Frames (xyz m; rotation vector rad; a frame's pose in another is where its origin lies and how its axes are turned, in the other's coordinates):
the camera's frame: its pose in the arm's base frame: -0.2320 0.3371 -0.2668 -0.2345 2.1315 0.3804
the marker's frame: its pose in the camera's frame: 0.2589 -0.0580 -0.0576 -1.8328 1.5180 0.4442
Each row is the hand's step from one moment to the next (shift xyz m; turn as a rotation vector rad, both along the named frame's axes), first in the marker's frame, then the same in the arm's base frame.
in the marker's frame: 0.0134 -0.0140 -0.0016 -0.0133 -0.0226 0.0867
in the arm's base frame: -0.0088 -0.0107 -0.0136 -0.0748 0.0503 0.0087
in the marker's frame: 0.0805 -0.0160 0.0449 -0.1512 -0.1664 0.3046
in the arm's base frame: -0.0776 -0.0523 0.0009 -0.2455 0.2836 -0.0515
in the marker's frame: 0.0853 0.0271 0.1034 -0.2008 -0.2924 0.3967
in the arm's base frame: -0.1156 -0.0392 0.0616 -0.3419 0.3837 -0.1381
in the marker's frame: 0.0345 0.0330 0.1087 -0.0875 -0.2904 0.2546
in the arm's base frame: -0.0965 0.0080 0.0687 -0.2695 0.2237 -0.1848
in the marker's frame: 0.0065 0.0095 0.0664 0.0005 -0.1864 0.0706
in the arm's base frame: -0.0560 0.0196 0.0319 -0.1186 0.0549 -0.1505
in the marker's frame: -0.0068 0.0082 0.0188 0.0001 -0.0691 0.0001
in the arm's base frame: -0.0104 0.0126 0.0142 -0.0219 0.0099 -0.0648
